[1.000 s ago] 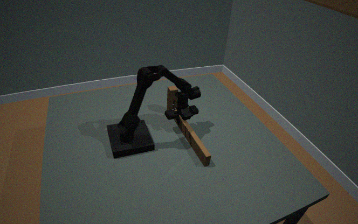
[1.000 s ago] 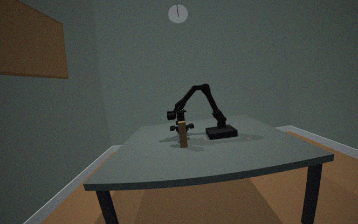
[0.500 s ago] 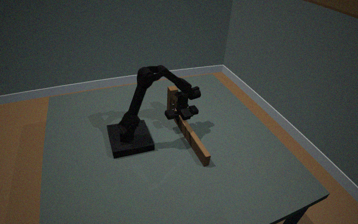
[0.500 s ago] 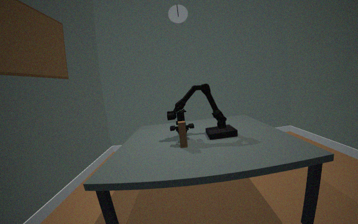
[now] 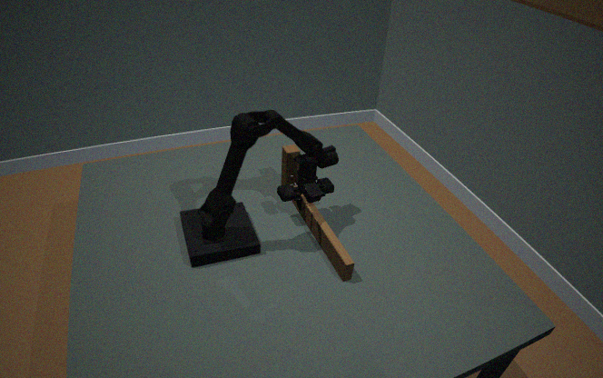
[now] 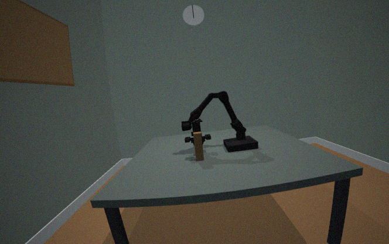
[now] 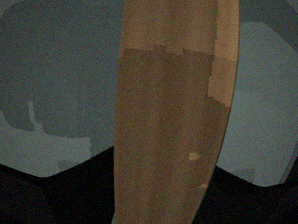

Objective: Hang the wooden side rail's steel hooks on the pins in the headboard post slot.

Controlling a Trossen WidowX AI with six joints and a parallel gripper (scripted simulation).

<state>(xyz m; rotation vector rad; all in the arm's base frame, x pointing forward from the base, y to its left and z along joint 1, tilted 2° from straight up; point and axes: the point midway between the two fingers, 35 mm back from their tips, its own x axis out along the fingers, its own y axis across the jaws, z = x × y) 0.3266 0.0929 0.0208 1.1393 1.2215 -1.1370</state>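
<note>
Right now the headboard post is 150 mm to the left of my gripper tip, 70 mm above it and 10 mm behind it.
</note>
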